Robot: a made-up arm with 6 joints.
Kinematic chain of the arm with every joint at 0, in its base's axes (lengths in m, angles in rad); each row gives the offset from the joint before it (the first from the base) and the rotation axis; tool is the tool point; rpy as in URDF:
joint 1: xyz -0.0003 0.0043 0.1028 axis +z
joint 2: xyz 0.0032 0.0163 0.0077 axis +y
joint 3: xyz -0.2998 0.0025 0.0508 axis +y
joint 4: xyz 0.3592 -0.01 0.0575 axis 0.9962 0 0.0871
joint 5: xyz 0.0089 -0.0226 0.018 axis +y
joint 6: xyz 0.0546 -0.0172 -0.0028 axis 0.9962 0 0.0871
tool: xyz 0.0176 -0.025 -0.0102 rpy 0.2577 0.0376 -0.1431
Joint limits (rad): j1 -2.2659..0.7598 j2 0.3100..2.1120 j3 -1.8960..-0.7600 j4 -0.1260..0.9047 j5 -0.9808..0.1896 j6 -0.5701..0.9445
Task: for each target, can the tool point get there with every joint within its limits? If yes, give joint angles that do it. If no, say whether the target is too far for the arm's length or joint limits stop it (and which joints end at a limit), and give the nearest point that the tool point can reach.
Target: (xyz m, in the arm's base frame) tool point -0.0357 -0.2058 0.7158
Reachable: yes | joints -1.4558 1.0405 -1.6220 0.3025 -0.8901 0.5576
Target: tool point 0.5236 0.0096 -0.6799
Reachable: no: too far | nearest point 0.3445 0.0078 -0.0880 | short by 0.618 m
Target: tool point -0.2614 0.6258 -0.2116
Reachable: no: joint limits stop it (at a limit: joint 1, joint 2, joint 3, joint 4, joint 5, joint 6) | nearest point 0.2182 0.2184 -0.0832 | short by 0.642 m
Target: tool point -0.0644 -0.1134 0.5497
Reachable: yes | joints -1.7437 0.4566 -0.8815 -0.0149 -0.4594 0.6771
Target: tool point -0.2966 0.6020 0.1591
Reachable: no: joint limits stop it (at a limit: joint 2, joint 3, joint 4, joint 5, joint 6) | nearest point -0.1865 0.3799 0.6531 | short by 0.553 m
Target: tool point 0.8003 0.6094 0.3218
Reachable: no: too far | nearest point 0.5239 0.4005 0.3302 | short by 0.347 m
